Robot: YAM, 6 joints.
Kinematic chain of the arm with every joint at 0, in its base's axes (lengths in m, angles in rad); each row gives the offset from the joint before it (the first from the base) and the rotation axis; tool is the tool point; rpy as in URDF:
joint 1: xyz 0 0 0.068 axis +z
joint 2: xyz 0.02 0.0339 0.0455 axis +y
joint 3: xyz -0.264 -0.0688 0 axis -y
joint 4: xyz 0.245 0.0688 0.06 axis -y
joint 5: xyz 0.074 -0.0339 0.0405 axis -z
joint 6: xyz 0.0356 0 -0.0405 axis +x
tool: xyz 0 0 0 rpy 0 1.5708 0
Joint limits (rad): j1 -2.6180..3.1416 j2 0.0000..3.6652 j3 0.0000..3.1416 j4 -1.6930..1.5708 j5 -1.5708..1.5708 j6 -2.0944..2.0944
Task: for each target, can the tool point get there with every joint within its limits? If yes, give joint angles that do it. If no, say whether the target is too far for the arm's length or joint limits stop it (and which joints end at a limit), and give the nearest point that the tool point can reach.
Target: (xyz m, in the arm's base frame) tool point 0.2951 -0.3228 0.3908
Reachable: yes | joints -0.8953 1.8605 1.8031 -0.1706 -0.9235 -1.7705
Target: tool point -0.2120 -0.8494 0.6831
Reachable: no: too far | nearest point -0.1310 -0.5248 0.4604 | short by 0.402 m
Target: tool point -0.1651 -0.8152 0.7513
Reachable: no: too far | nearest point -0.1017 -0.5019 0.5002 | short by 0.407 m
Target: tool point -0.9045 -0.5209 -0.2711
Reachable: no: too far | nearest point -0.5247 -0.3029 -0.1066 | short by 0.468 m
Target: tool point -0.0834 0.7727 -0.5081
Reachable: no: too far | nearest point -0.0552 0.5111 -0.2644 | short by 0.359 m
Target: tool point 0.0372 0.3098 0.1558
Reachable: yes | joints 1.4527 1.6571 0.9090 -0.3601 0.0110 1.7359
